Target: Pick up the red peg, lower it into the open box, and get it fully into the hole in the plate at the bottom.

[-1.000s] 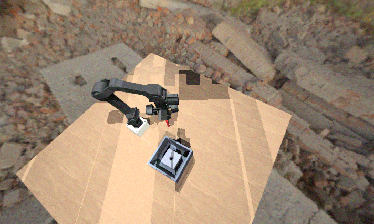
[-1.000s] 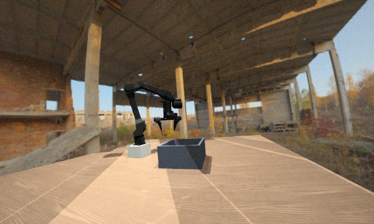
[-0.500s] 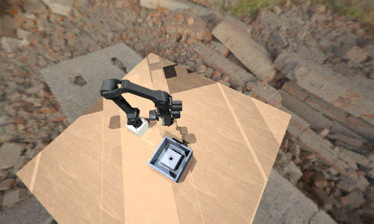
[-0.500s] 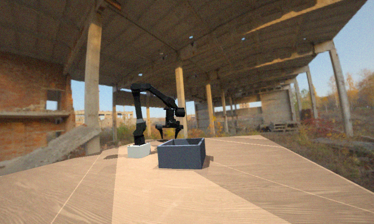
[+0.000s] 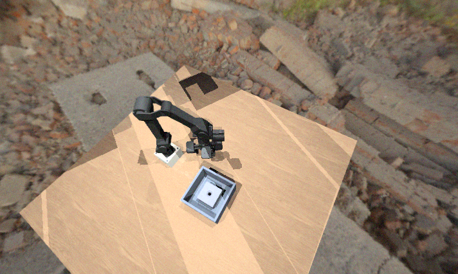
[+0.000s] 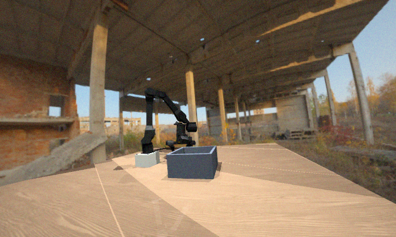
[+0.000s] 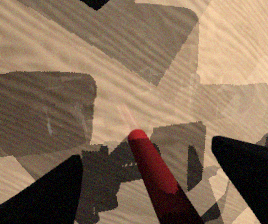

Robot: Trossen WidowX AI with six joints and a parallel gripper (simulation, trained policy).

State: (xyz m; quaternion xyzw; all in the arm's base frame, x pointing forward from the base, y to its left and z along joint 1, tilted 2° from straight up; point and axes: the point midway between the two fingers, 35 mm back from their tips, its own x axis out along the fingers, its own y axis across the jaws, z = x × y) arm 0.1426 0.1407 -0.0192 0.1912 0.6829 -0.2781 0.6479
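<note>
The red peg lies 10 mm above my gripper tip. The rest, counted from my gripper tip: box: 190 mm ahead, 150 mm to the right.
</note>
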